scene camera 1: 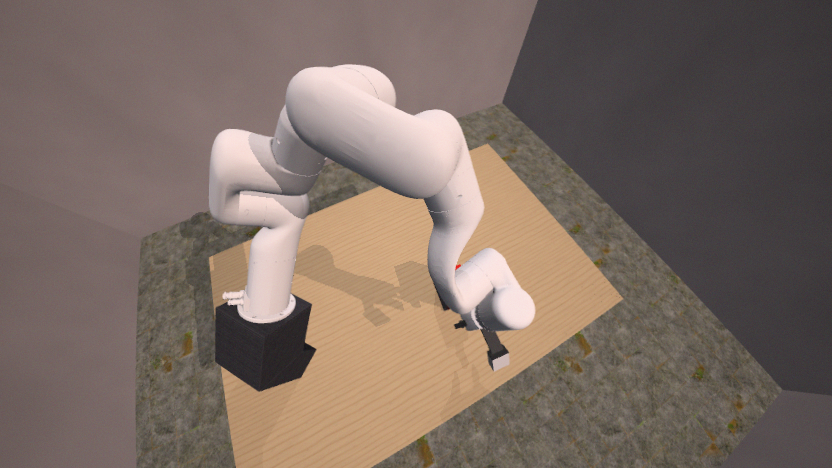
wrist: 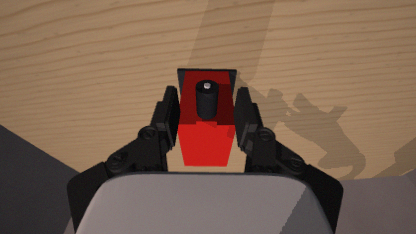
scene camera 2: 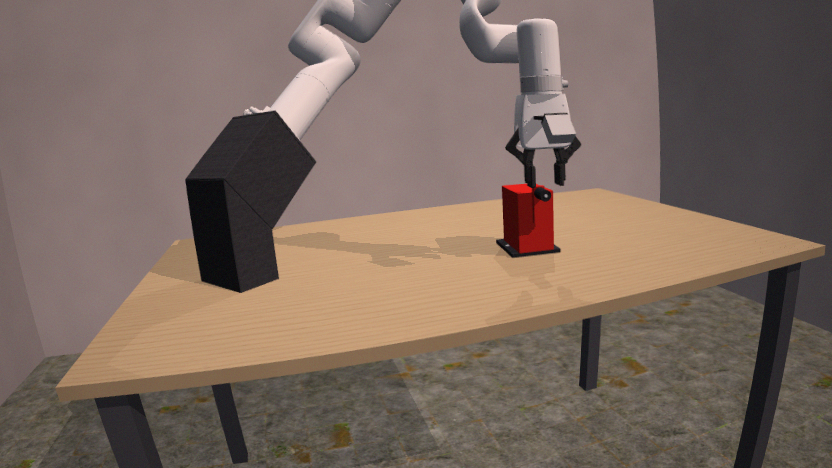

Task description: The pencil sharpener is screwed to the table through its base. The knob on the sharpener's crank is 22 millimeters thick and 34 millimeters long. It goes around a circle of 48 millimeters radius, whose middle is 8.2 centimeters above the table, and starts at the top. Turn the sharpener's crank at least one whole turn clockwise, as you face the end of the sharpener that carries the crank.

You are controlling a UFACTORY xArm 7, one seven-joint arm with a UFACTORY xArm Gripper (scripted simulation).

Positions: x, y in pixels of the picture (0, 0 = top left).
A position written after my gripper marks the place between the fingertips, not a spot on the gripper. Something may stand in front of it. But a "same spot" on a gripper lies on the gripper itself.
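My gripper is visible in the wrist view [207, 99], in scene camera 1 and in scene camera 2. On my gripper, [scene camera 1: 498, 356] and [scene camera 2: 553, 113] are the same spot.
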